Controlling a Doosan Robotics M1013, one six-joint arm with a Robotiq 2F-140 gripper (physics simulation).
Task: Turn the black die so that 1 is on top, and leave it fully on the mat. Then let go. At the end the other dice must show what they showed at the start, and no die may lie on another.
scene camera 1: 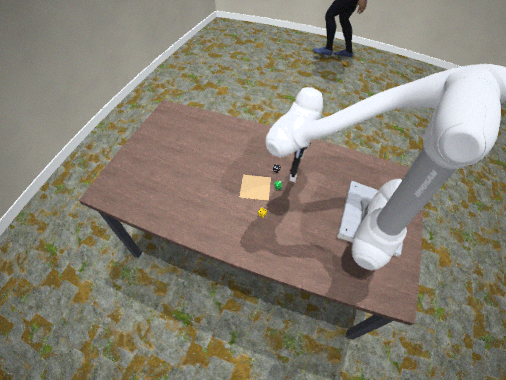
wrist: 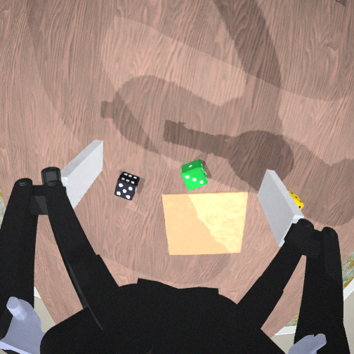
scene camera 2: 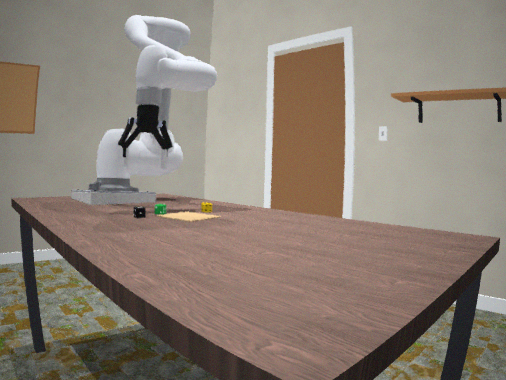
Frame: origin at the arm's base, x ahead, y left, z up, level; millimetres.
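Seen in the pictures: gripper, fingertip midpoint: (scene camera 2: pixel 144 168); arm's base at its link origin: (scene camera 2: pixel 112 191).
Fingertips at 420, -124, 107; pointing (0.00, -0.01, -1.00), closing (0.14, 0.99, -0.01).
Offsets run from my fingertips to a thing's top centre, as dx, dy, dz. Level surfaces: height alone.
The black die @(+97, -90, -116) (scene camera 1: pixel 276 168) (scene camera 2: pixel 139 212) (wrist: pixel 127 186) lies on the table off the mat @(+180, +40, -142) (scene camera 1: pixel 255 187) (scene camera 2: pixel 189 216) (wrist: pixel 205 225). In the wrist view it shows five pips on what looks like its top face and six on a side; in scene camera 2 a side seems to show one pip. The green die @(+71, +14, -116) (scene camera 1: pixel 278 185) (scene camera 2: pixel 160 209) (wrist: pixel 194 175) lies near the mat's edge. The yellow die @(+117, +183, -116) (scene camera 1: pixel 262 212) (scene camera 2: pixel 206 207) (wrist: pixel 296 200) lies apart, partly hidden by a finger in the wrist view. My gripper (scene camera 2: pixel 144 160) (wrist: pixel 183 168) is open and empty, high above the table.
The brown table @(dz -146) (scene camera 1: pixel 175 150) (scene camera 2: pixel 300 270) carries the arm's base plate (scene camera 1: pixel 351 212) (scene camera 2: pixel 112 197). The arm's shadow falls across the table near the green and yellow dice. A person (scene camera 1: pixel 340 25) stands on the floor beyond the table.
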